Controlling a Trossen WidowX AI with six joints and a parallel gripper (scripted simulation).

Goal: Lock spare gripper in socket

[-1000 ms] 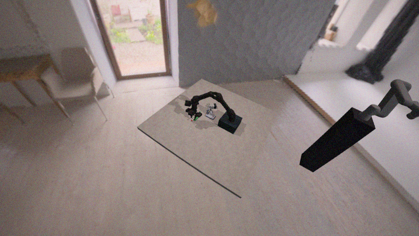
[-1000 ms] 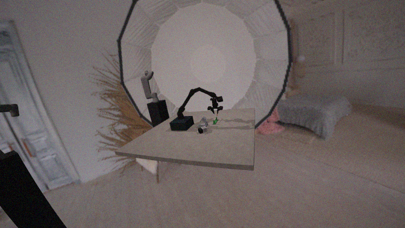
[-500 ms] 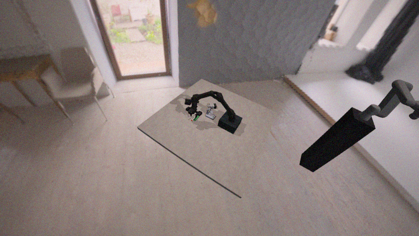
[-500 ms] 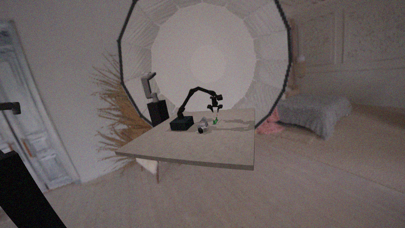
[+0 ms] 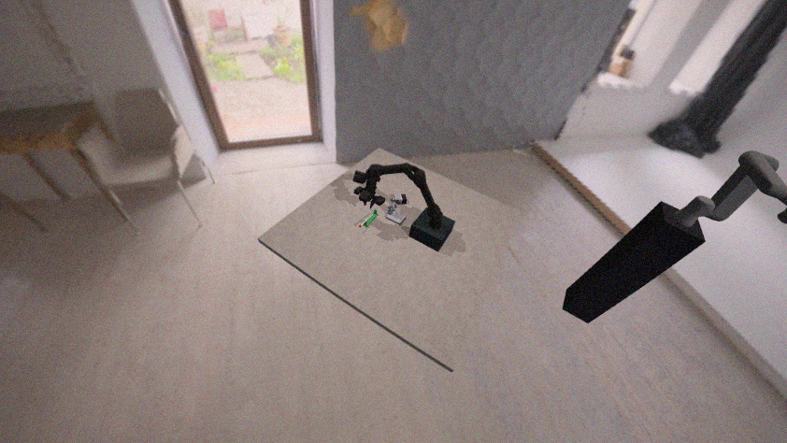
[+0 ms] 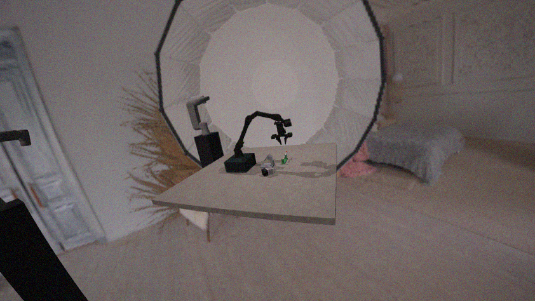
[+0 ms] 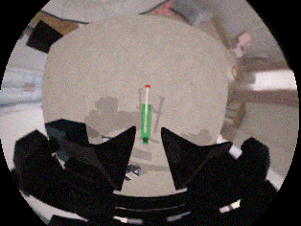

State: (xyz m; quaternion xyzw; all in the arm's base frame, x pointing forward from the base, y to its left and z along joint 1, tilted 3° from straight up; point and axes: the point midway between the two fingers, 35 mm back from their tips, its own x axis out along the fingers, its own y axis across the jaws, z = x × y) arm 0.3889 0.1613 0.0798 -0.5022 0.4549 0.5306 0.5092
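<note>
Now: the green strip 130 mm below my gripper tip and 40 mm to the right of it. Round my gripper tip: spare gripper: 300 mm to the right, 130 mm below, 40 mm behind; grey mount: 150 mm to the right, 100 mm below, 100 mm behind.
</note>
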